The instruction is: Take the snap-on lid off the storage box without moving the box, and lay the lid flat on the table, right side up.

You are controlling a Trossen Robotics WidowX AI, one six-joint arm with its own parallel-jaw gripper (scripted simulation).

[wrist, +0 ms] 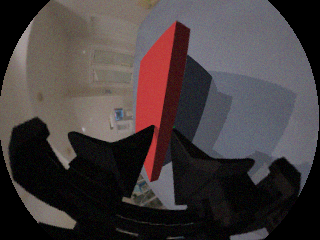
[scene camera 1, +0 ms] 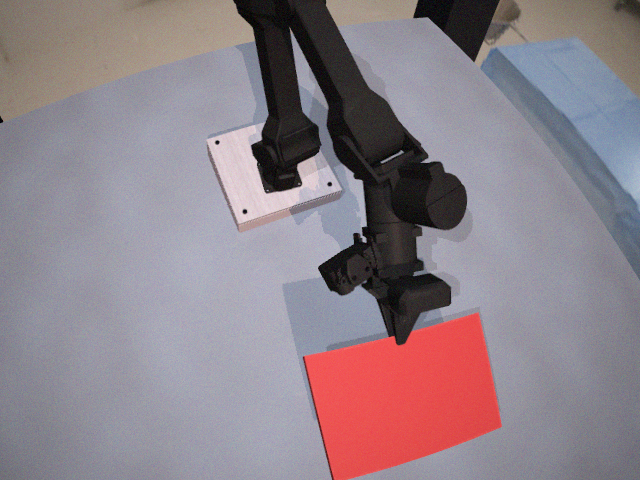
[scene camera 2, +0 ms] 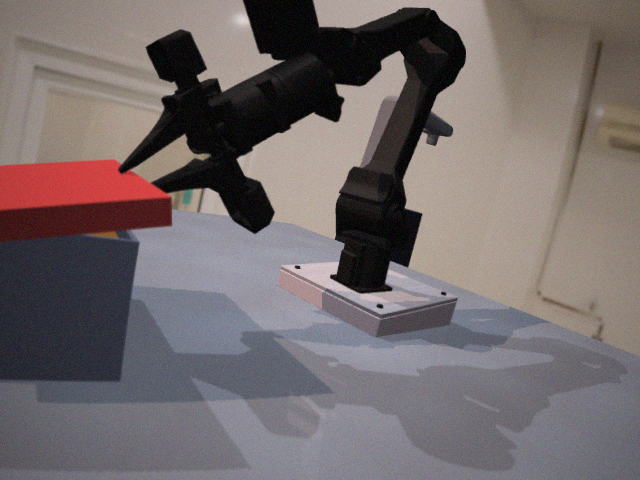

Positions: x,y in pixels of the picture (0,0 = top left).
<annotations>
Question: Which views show the gripper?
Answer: The wrist view, scene camera 1 and scene camera 2: all of them.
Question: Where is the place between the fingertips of the gripper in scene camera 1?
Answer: At 397,340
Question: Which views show the red lid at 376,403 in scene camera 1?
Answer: The wrist view, scene camera 1 and scene camera 2: all of them.
</annotations>
